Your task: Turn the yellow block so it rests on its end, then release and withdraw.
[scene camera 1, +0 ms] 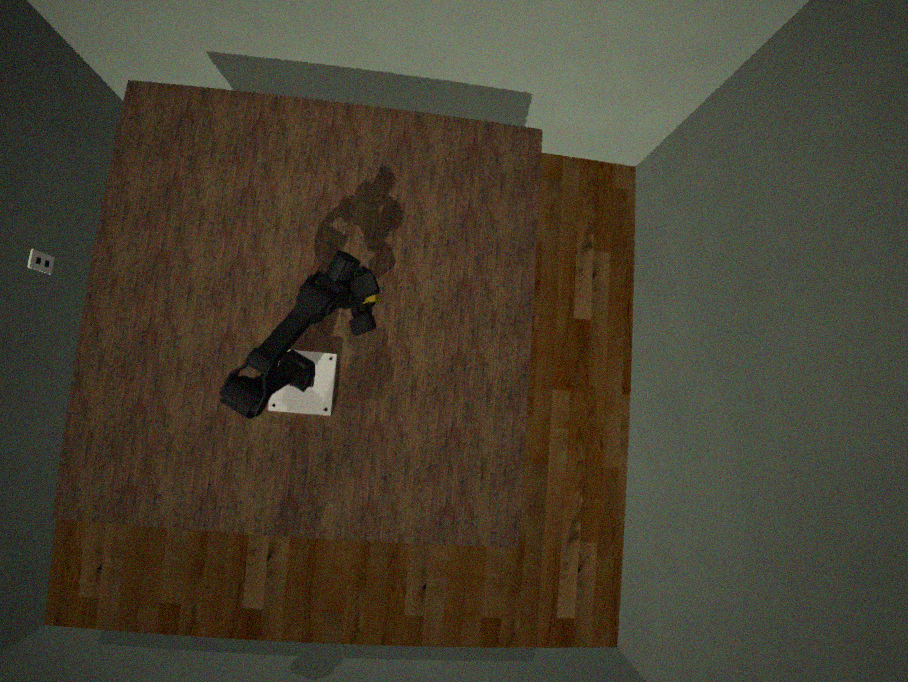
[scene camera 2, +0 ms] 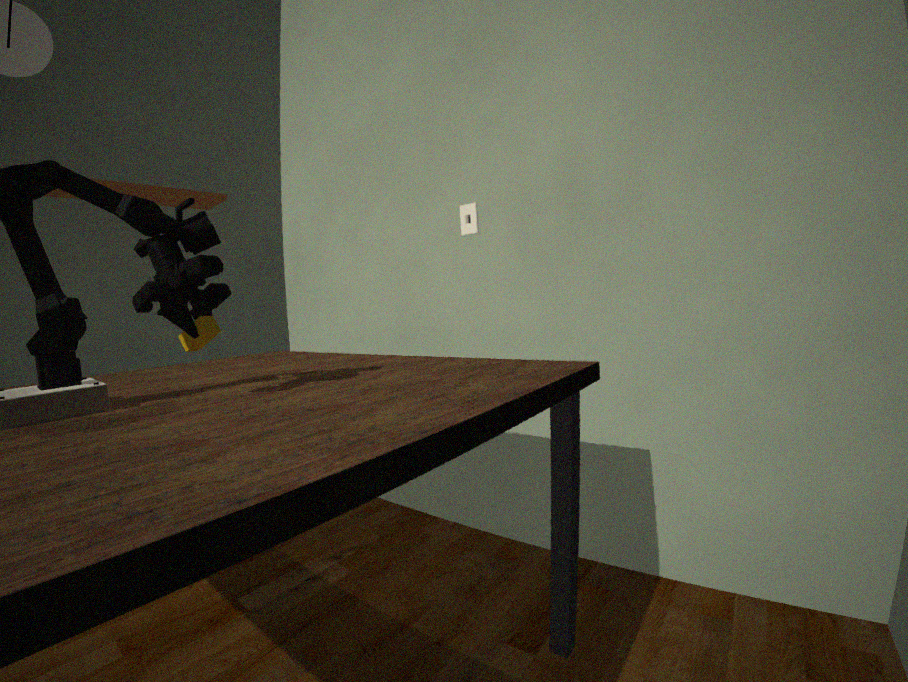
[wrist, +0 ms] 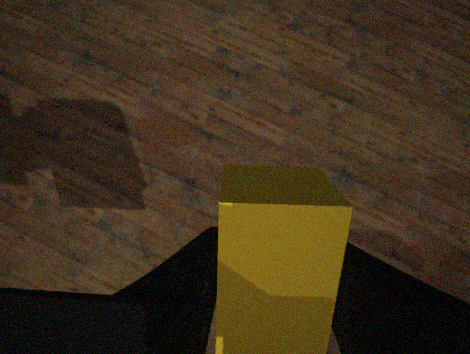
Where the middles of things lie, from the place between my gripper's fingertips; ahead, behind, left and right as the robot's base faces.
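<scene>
The yellow block (scene camera 2: 207,327) is 10 mm above my hand and 10 mm to the left of it.
</scene>
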